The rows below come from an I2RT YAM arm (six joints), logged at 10 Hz.
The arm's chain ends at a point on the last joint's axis. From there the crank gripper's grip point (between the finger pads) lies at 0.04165 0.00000 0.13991 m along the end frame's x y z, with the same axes.
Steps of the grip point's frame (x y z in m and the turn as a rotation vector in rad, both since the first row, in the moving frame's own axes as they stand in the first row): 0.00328, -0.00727, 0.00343, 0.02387, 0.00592, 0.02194; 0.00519, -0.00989, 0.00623, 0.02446, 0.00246, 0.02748; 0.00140, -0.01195, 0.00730, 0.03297, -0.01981, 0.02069; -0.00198, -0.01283, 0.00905, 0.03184, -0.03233, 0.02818; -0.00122, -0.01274, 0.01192, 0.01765, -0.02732, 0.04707; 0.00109, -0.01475, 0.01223, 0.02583, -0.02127, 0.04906; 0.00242, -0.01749, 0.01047, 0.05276, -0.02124, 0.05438; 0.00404, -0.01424, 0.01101, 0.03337, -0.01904, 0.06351
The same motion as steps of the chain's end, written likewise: 0.00243, -0.00486, 0.00371, 0.02387, 0.00592, 0.02194; 0.00481, -0.00762, 0.00636, 0.02446, 0.00246, 0.02748; 0.00414, -0.00816, 0.00656, 0.03297, -0.01981, 0.02069; 0.00252, -0.00947, 0.00783, 0.03184, -0.03233, 0.02818; 0.00260, -0.01213, 0.01084, 0.01765, -0.02732, 0.04707; 0.00404, -0.01310, 0.01140, 0.02583, -0.02127, 0.04906; 0.00526, -0.01227, 0.00975, 0.05276, -0.02124, 0.05438; 0.00664, -0.01212, 0.01028, 0.03337, -0.01904, 0.06351
